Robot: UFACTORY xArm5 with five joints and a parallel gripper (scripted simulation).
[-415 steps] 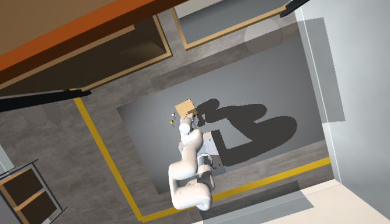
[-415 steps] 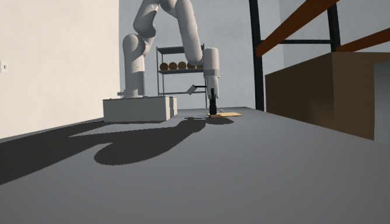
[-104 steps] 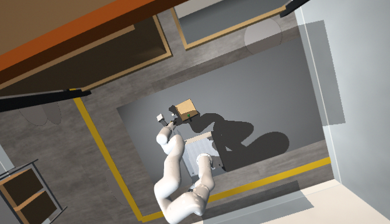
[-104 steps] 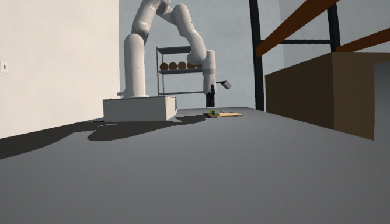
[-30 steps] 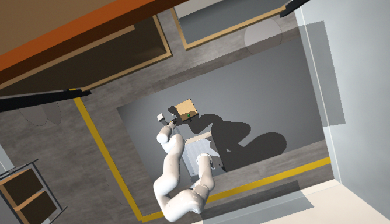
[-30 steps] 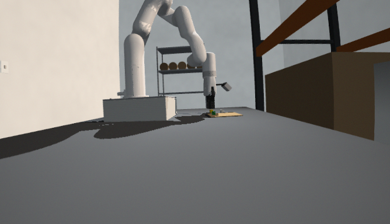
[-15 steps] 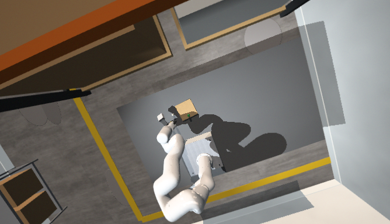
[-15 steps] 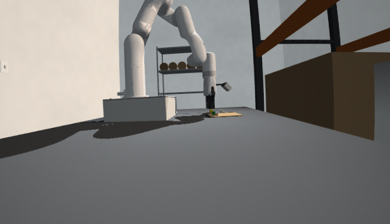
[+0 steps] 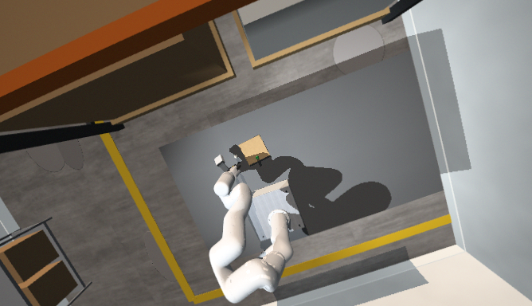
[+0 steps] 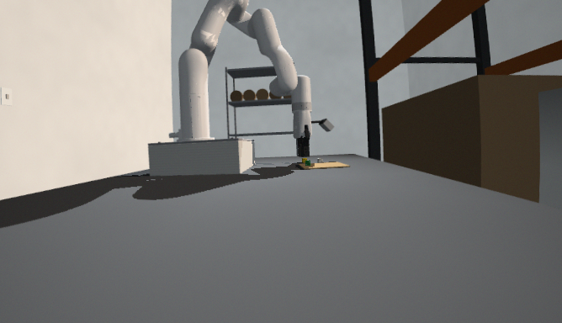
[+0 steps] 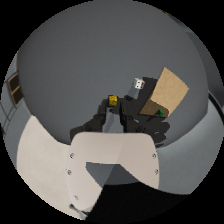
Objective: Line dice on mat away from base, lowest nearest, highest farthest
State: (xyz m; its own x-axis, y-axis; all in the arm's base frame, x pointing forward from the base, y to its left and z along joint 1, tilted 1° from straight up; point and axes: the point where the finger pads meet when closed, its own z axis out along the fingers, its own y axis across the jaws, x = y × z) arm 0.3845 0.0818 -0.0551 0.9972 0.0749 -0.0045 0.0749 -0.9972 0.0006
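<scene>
Now: hand 30 mm above the yellow die. Also, from my hand: green die: 20 mm behind, 150 mm to the right, 30 mm below; white die: 50 mm ahead, 50 mm to the right, 30 mm below; tan mat: 30 mm ahead, 160 mm to the right, 40 mm below.
</scene>
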